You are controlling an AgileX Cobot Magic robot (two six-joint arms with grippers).
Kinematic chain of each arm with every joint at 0, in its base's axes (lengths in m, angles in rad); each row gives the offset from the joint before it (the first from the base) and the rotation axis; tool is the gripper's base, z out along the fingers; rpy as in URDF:
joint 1: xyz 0 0 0.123 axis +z
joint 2: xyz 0 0 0 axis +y
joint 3: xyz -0.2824 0 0.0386 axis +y
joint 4: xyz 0.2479 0 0.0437 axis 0.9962 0 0.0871
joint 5: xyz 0 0 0 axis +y
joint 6: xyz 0.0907 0 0.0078 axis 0.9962 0 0.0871
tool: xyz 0 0 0 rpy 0 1.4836 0
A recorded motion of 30 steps. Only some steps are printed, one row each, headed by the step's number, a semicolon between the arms.
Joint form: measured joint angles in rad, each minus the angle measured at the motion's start. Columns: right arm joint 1, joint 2, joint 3, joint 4, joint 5, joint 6; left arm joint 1, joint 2, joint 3, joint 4, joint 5, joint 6.
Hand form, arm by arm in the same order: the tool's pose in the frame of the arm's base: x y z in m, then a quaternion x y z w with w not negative. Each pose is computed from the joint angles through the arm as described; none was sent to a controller.
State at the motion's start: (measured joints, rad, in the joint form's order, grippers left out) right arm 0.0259 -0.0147 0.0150 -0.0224 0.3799 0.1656; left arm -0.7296 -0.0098 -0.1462 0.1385 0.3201 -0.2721
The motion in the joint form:
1: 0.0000 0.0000 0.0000 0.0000 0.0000 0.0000; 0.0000 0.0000 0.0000 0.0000 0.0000 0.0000
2: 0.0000 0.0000 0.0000 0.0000 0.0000 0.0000; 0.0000 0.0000 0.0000 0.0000 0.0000 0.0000
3: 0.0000 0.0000 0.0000 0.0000 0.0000 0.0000; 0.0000 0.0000 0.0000 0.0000 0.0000 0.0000
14: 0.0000 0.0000 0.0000 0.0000 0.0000 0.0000; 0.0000 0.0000 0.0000 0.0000 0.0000 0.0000
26: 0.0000 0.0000 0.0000 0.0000 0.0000 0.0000; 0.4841 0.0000 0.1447 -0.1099 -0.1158 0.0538
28: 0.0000 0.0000 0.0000 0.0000 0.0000 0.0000; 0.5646 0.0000 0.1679 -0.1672 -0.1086 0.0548
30: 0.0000 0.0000 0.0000 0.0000 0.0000 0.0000; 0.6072 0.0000 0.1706 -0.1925 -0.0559 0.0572
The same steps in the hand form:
1: 0.0521 0.0006 0.1747 0.05016 0.80116 0.04751 0.59445; 0.0370 -0.0277 0.2337 0.19852 0.70537 -0.27229 0.62362
2: 0.0521 0.0006 0.1747 0.05016 0.80116 0.04751 0.59445; 0.0370 -0.0277 0.2337 0.19852 0.70537 -0.27229 0.62362
3: 0.0521 0.0006 0.1747 0.05016 0.80116 0.04751 0.59445; 0.0370 -0.0277 0.2337 0.19852 0.70537 -0.27229 0.62362
14: 0.0521 0.0006 0.1747 0.05016 0.80116 0.04751 0.59445; 0.0370 -0.0277 0.2337 0.19852 0.70537 -0.27229 0.62362
26: 0.0521 0.0006 0.1747 0.05016 0.80116 0.04751 0.59445; 0.0536 -0.0129 0.1956 0.01858 0.74325 -0.14246 0.65341
28: 0.0521 0.0006 0.1747 0.05016 0.80116 0.04751 0.59445; 0.0550 -0.0097 0.1871 -0.02829 0.75303 -0.13616 0.64313
30: 0.0521 0.0006 0.1747 0.05016 0.80116 0.04751 0.59445; 0.0545 -0.0080 0.1815 -0.05126 0.76967 -0.12846 0.62327

